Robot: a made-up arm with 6 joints. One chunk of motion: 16 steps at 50 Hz.
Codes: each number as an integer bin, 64 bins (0 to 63) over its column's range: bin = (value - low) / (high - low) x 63, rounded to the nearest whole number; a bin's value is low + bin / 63 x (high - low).
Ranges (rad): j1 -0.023..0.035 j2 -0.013..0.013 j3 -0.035..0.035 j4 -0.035..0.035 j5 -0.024..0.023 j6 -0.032..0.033
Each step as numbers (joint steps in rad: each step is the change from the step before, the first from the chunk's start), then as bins.
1 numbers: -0.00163 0.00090 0.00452 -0.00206 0.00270 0.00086
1 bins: 23 34 36 30 36 32
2 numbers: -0.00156 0.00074 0.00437 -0.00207 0.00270 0.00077
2 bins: 23 33 35 30 36 32
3 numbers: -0.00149 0.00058 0.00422 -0.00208 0.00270 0.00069
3 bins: 23 33 35 30 36 32
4 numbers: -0.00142 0.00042 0.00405 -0.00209 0.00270 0.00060
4 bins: 23 33 35 30 36 32
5 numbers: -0.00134 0.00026 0.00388 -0.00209 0.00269 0.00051
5 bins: 24 32 35 30 36 32
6 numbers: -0.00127 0.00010 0.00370 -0.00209 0.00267 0.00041
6 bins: 24 32 35 30 36 31
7 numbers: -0.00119 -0.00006 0.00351 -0.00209 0.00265 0.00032
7 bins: 24 31 35 30 36 31
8 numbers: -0.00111 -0.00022 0.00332 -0.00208 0.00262 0.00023
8 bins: 24 31 34 30 36 31
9 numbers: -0.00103 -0.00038 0.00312 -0.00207 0.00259 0.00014
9 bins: 24 31 34 30 36 31
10 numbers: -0.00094 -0.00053 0.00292 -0.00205 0.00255 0.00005
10 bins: 24 30 34 30 36 31
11 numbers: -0.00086 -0.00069 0.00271 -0.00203 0.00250 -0.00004
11 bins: 24 30 34 30 36 31
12 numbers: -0.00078 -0.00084 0.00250 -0.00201 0.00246 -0.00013
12 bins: 24 29 34 30 35 31
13 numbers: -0.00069 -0.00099 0.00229 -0.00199 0.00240 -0.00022
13 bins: 24 29 34 30 35 31
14 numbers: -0.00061 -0.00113 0.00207 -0.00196 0.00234 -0.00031
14 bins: 24 29 33 30 35 31
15 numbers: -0.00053 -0.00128 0.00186 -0.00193 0.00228 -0.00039
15 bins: 24 28 33 30 35 31
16 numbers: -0.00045 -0.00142 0.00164 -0.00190 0.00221 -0.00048
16 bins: 24 28 33 30 35 31
